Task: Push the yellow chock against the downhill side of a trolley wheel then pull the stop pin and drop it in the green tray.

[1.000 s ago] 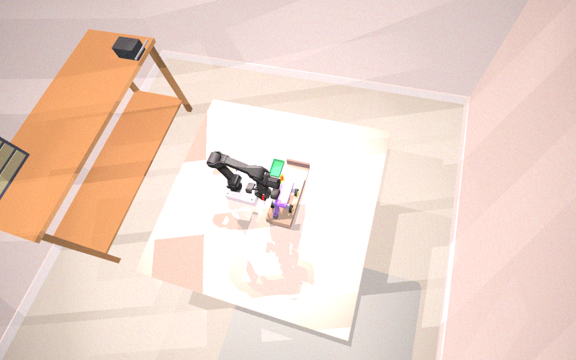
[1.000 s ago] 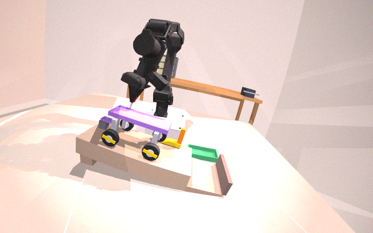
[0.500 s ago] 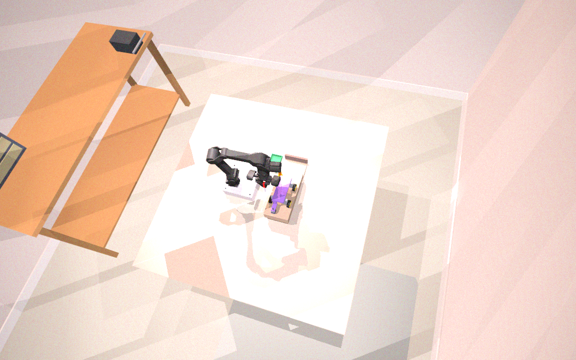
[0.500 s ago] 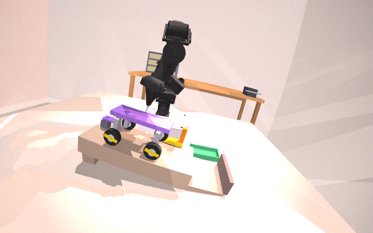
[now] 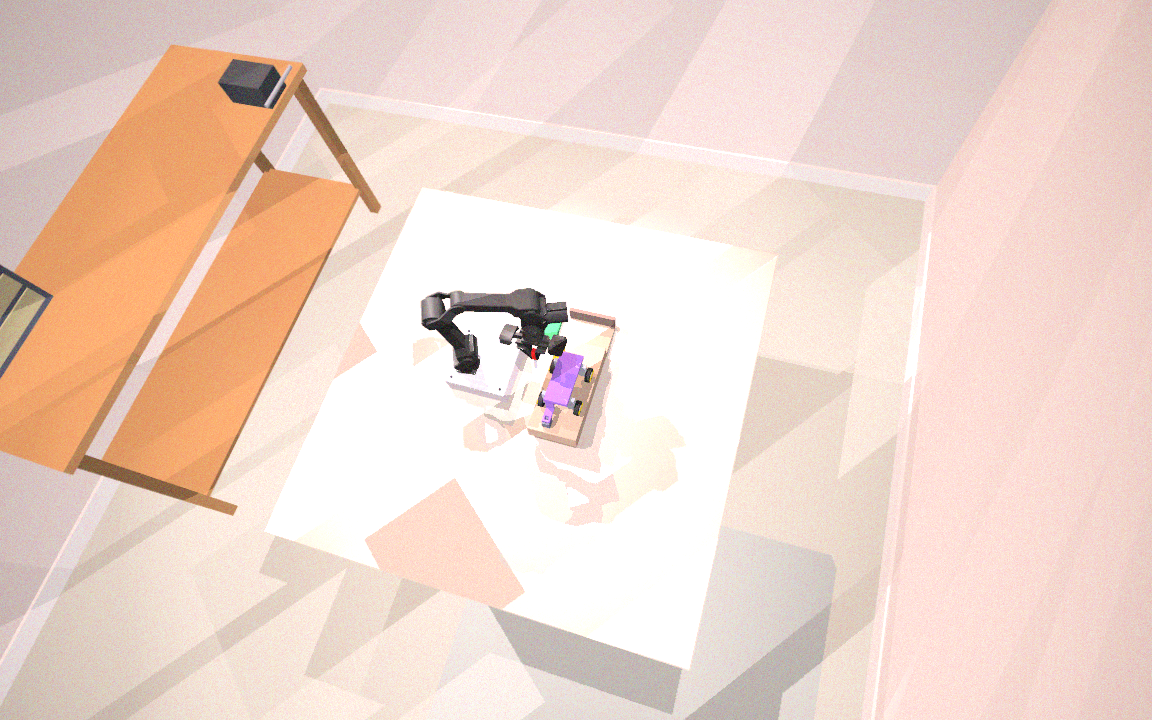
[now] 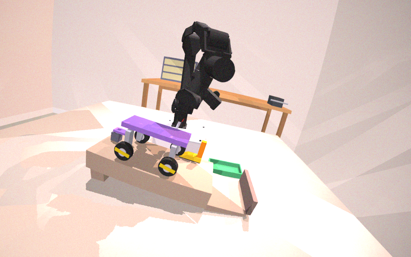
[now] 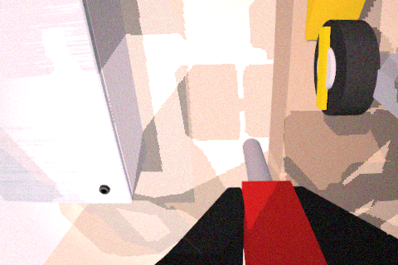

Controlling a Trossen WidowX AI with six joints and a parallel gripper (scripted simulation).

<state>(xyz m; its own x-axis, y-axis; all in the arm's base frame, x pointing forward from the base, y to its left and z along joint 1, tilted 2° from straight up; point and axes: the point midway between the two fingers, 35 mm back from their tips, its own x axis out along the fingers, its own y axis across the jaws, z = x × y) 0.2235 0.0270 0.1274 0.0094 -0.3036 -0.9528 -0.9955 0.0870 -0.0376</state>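
My gripper tip is 18 cm to the right of the green tray, 16 cm above it and 2 cm past it. From my gripper tip the other things lie so: yellow chock: 7 cm below, 5 cm to the left, 5 cm ahead; trolley: 10 cm ahead, 5 cm to the right, 5 cm below; red-headed stop pin: right at my gripper tip.
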